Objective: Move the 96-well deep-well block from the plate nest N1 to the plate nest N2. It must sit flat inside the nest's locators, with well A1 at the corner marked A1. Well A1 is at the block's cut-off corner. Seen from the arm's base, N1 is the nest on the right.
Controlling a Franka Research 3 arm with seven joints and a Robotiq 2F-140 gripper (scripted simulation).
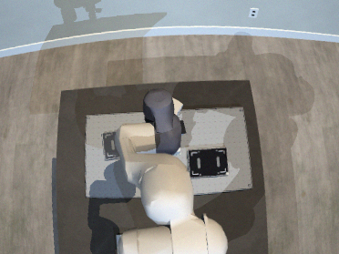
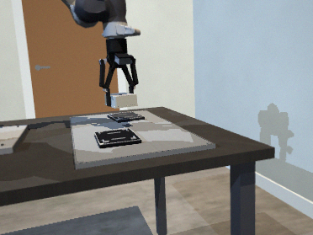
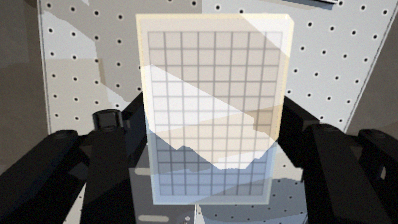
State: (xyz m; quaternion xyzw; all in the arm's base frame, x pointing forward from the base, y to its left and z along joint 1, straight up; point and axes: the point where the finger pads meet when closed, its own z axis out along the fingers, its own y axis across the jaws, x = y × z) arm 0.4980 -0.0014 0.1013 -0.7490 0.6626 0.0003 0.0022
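Now: the black plate nest 160 mm to the left of my hand, 100 mm below it and 50 mm ahead of it. The rest, counted from my hand: A1 mark: 250 mm to the right, 120 mm behind, 100 mm below; 96-well deep-well block: 10 mm below.
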